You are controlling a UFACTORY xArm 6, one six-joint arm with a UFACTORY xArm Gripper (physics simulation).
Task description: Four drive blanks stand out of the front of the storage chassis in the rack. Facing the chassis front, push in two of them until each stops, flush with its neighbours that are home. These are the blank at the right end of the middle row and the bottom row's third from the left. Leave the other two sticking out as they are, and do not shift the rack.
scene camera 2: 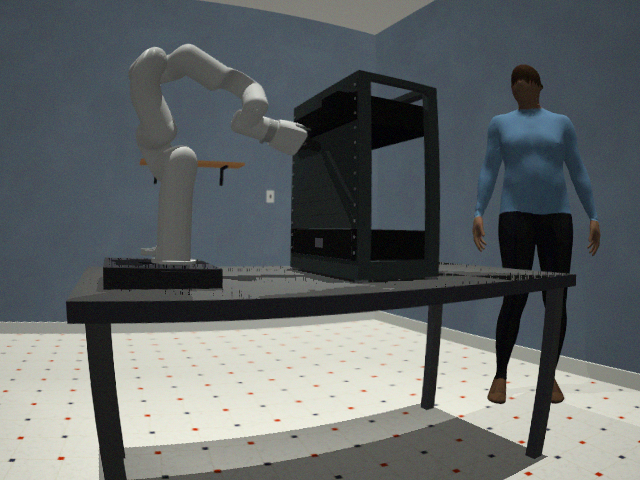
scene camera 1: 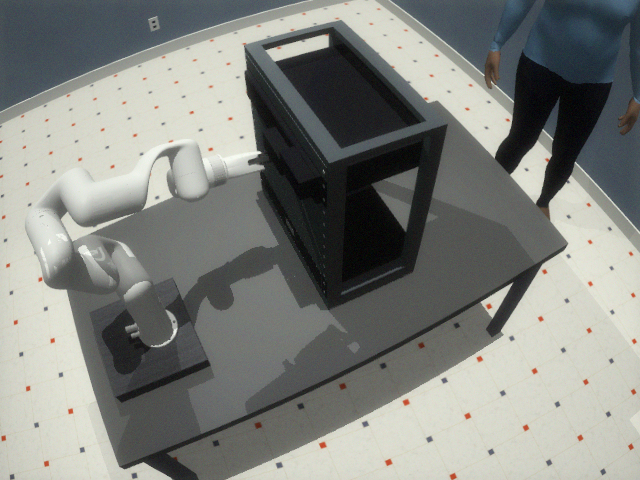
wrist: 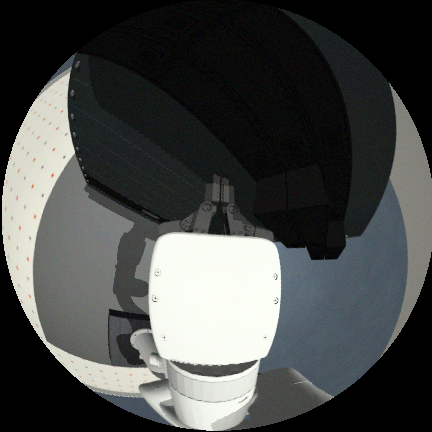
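Seen in the pictures: gripper, fingertip midpoint: (scene camera 2: 319, 147) (wrist: 219, 181); arm's base, link origin: (scene camera 2: 173, 263) (scene camera 1: 157, 328) (wrist: 144, 339).
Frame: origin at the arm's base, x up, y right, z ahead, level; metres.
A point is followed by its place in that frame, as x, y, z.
The black storage chassis (scene camera 1: 336, 95) {0.497, -0.171, 0.627} (scene camera 2: 395, 119) {0.435, 0.058, 0.636} (wrist: 215, 90) {0.433, -0.229, 0.455} sits in the upper part of the dark rack (scene camera 1: 336, 222) {0.361, 0.097, 0.512} (scene camera 2: 363, 180) {0.232, 0.097, 0.507}. Dark blocks (scene camera 1: 305, 173) {0.496, 0.047, 0.461} (scene camera 2: 338, 103) {0.456, 0.068, 0.442} (wrist: 290, 192) {0.443, -0.150, 0.439} stand out of its front; deep shadow hides where the single blanks part, so I cannot tell which rows and places they fill. My gripper (scene camera 1: 264, 159) (scene camera 2: 310, 134) (wrist: 219, 181) {0.365, -0.158, 0.473} is shut and empty. Its tips are at the rack's front, near the chassis's lower edge, with the protruding blocks to their right in the wrist view. Whether the tips touch anything is hidden.
A plain dark panel (scene camera 2: 320, 180) {0.253, -0.150, 0.475} (wrist: 150, 145) {0.338, -0.243, 0.469} fills the rack front below the chassis. A low black unit (scene camera 2: 338, 242) {0.058, -0.017, 0.484} with a grey label is at the bottom. The rack stands on the grey table (scene camera 1: 227, 222) {-0.050, -0.327, 0.311} (scene camera 2: 258, 304) {-0.063, 0.318, 0.161}. A person (scene camera 1: 568, 46) (scene camera 2: 537, 160) stands behind the table.
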